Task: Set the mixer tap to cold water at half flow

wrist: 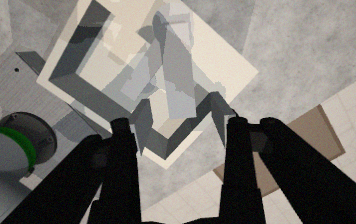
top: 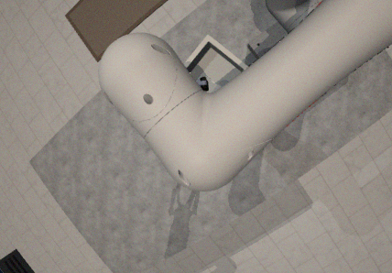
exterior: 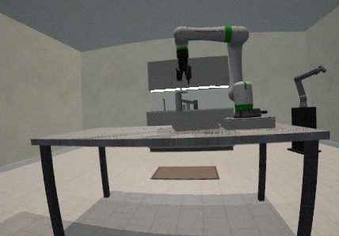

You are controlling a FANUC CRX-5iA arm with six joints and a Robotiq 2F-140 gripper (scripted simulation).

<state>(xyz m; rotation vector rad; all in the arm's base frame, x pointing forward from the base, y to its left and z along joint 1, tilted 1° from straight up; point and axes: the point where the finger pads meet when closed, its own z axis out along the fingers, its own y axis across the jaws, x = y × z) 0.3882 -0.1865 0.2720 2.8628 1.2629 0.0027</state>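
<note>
My gripper is now 20 mm short of the grey tap lever, 20 mm to the right of it and 60 mm above it. From my hand the other things lie so: sink basin: 60 mm behind, 50 mm to the left, 290 mm below; then mixer tap: 30 mm ahead, 40 mm to the left, 100 mm below.
</note>
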